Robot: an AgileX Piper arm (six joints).
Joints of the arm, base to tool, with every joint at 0 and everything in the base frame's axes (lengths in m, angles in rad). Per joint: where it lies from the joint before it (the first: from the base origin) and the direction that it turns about. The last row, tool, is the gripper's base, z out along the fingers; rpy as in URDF.
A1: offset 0 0 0.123 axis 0 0 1
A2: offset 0 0 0 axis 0 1 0
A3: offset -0.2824 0 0.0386 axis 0 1 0
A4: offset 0.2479 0 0.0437 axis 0.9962 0 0.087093
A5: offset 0 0 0 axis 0 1 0
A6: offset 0.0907 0 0.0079 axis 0.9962 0 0.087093
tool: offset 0 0 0 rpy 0 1.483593 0
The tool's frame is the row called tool.
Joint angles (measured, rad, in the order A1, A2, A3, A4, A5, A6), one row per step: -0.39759, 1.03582, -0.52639, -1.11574, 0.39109, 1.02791; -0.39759, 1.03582, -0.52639, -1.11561, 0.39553, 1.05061; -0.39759, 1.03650, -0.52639, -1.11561, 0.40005, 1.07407; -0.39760, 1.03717, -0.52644, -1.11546, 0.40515, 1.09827; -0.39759, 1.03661, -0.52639, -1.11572, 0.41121, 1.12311; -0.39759, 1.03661, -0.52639, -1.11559, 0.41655, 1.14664; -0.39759, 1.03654, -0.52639, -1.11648, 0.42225, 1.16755; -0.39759, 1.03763, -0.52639, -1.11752, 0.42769, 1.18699; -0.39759, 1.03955, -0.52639, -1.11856, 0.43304, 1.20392
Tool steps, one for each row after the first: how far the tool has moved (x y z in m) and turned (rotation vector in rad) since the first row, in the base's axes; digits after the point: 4 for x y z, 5 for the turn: -0.0003, -0.0002, -0.0001, 0.01252, -0.01162, -0.01577; -0.0006, -0.0005, -0.0003, 0.02553, -0.02304, -0.03199; -0.0009, -0.0008, -0.0005, 0.03886, -0.03478, -0.04919; -0.0014, -0.0011, -0.0005, 0.05150, -0.04741, -0.06733; -0.0018, -0.0013, -0.0006, 0.06395, -0.05933, -0.08438; -0.0022, -0.0016, -0.0007, 0.07384, -0.06923, -0.09991; -0.0025, -0.0020, -0.0010, 0.08312, -0.07729, -0.11445; -0.0026, -0.0024, -0.0014, 0.09118, -0.08309, -0.12764
